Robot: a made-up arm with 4 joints.
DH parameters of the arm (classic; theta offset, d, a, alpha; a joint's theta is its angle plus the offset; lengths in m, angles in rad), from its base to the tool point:
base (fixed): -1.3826 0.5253 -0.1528 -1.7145
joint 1: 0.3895 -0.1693 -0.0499 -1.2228
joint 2: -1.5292 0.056 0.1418 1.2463
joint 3: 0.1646 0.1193 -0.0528 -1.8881
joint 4: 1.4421 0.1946 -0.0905 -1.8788
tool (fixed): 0.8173 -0.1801 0 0
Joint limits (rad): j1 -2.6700..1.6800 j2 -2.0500..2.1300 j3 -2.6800..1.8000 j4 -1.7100..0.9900
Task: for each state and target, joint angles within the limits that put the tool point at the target. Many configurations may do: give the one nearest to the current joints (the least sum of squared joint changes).
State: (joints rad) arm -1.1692 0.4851 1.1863 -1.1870
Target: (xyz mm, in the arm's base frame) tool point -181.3 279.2 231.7
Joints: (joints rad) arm -0.9228 0.7150 0.9039 -1.0459
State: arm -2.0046 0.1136 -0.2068 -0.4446
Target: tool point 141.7 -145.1 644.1
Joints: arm -2.6700 0.4446 0.0111 -0.6741
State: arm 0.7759 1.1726 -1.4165 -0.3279
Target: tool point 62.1 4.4 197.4
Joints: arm 0.5736 1.3746 -1.4812 -0.3910
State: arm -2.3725 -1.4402 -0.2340 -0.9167
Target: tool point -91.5 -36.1 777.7
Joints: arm -2.3833 -1.9965 0.3739 -1.7100
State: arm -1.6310 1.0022 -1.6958 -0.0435
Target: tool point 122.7 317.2 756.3
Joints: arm -2.0890 1.1771 -1.8261 -0.1957
